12 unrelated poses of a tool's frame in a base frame.
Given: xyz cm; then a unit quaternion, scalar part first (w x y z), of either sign.
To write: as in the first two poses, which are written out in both.
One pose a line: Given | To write
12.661, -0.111, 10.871, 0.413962, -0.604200, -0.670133, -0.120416 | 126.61, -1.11, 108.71, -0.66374, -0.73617, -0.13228, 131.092
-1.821, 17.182, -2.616, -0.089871, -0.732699, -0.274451, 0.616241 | -18.21, 171.82, -26.16, 0.73568, 0.27557, -0.61874, 169.688
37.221, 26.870, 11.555, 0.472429, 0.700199, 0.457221, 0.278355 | 372.21, 268.70, 115.55, 0.79444, 0.51876, 0.31582, 123.616
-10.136, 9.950, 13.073, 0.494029, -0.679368, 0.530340, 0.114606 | -101.36, 99.50, 130.73, -0.78138, 0.60997, 0.13182, 120.789
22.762, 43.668, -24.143, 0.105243, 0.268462, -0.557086, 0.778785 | 227.62, 436.68, -241.43, 0.26996, -0.56020, 0.78313, 167.918
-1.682, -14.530, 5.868, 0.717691, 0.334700, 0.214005, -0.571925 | -16.82, -145.30, 58.68, 0.48064, 0.30732, -0.82130, 88.272
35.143, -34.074, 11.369, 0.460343, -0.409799, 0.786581, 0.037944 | 351.43, -340.74, 113.69, -0.46162, 0.88605, 0.04274, 125.182
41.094, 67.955, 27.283, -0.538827, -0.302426, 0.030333, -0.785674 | 410.94, 679.55, 272.83, 0.35900, -0.03601, 0.93264, 114.792
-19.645, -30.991, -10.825, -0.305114, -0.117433, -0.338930, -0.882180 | -196.45, -309.91, -108.25, 0.12331, 0.35590, 0.92635, 144.470
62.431, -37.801, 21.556, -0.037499, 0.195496, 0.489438, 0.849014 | 624.31, -378.01, 215.56, -0.19563, -0.48978, -0.84961, 175.702
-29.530, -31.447, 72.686, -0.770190, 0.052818, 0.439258, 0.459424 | -295.30, -314.47, 726.86, -0.08281, -0.68869, -0.72031, 79.258
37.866, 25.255, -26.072, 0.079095, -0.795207, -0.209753, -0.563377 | 378.66, 252.55, -260.72, -0.79771, -0.21041, -0.56515, 170.927
